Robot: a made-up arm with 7 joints. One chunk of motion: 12 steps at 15 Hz.
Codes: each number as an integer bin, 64 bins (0 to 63) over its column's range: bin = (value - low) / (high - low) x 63, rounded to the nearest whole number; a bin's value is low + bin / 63 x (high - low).
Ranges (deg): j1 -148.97..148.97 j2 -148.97..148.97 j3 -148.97..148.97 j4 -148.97..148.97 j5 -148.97..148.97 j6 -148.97..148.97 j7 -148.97..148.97
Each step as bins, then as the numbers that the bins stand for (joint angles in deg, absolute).
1 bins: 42 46 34 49 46 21 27
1 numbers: 49.66 68.57 11.82 82.76 68.57 -49.66 -21.28
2 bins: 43 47 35 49 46 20 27
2 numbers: 54.39 73.30 16.55 82.76 68.57 -54.39 -21.28
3 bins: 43 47 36 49 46 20 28
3 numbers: 54.39 73.30 21.28 82.76 68.57 -54.39 -16.55
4 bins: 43 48 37 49 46 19 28
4 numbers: 54.39 78.03 26.01 82.76 68.57 -59.12 -16.55
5 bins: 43 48 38 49 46 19 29
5 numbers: 54.39 78.03 30.74 82.76 68.57 -59.12 -11.82
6 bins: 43 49 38 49 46 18 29
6 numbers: 54.39 82.76 30.74 82.76 68.57 -63.84 -11.82
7 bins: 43 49 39 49 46 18 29
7 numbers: 54.39 82.76 35.47 82.76 68.57 -63.84 -11.82
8 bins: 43 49 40 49 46 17 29
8 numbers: 54.39 82.76 40.20 82.76 68.57 -68.57 -11.82
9 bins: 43 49 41 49 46 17 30
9 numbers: 54.39 82.76 44.93 82.76 68.57 -68.57 -7.09
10 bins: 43 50 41 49 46 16 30
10 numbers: 54.39 87.49 44.93 82.76 68.57 -73.30 -7.09
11 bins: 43 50 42 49 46 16 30
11 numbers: 54.39 87.49 49.66 82.76 68.57 -73.30 -7.09
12 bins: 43 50 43 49 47 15 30
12 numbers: 54.39 87.49 54.39 82.76 73.30 -78.03 -7.09
